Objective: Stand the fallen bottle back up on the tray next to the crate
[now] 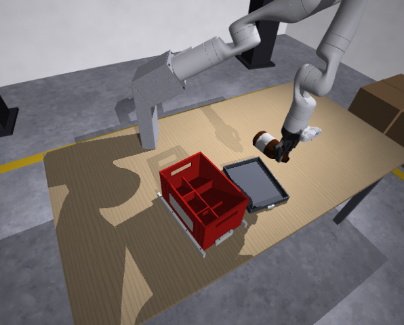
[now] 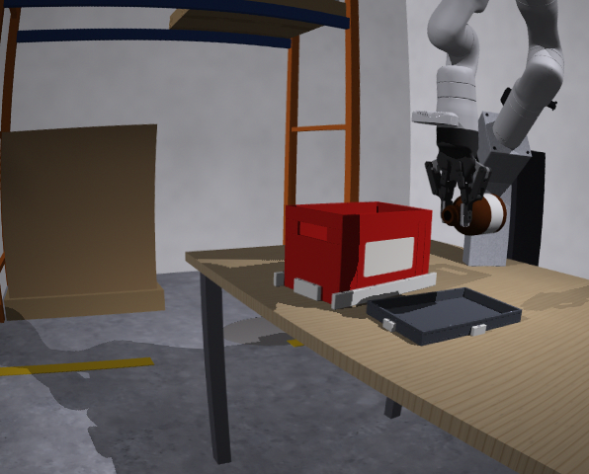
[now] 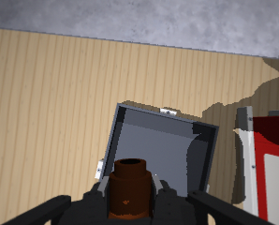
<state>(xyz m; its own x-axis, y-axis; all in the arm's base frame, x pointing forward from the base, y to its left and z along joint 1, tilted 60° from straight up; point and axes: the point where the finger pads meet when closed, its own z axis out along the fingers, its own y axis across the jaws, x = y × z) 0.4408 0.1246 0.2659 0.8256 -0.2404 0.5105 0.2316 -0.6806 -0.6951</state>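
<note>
The brown bottle lies 5 cm behind my hand and 1 cm to the right of it. Also, from my hand: dark grey tray: 19 cm below, 5 cm to the right, 4 cm behind; then red crate: 33 cm to the right, 12 cm below, 2 cm ahead.
</note>
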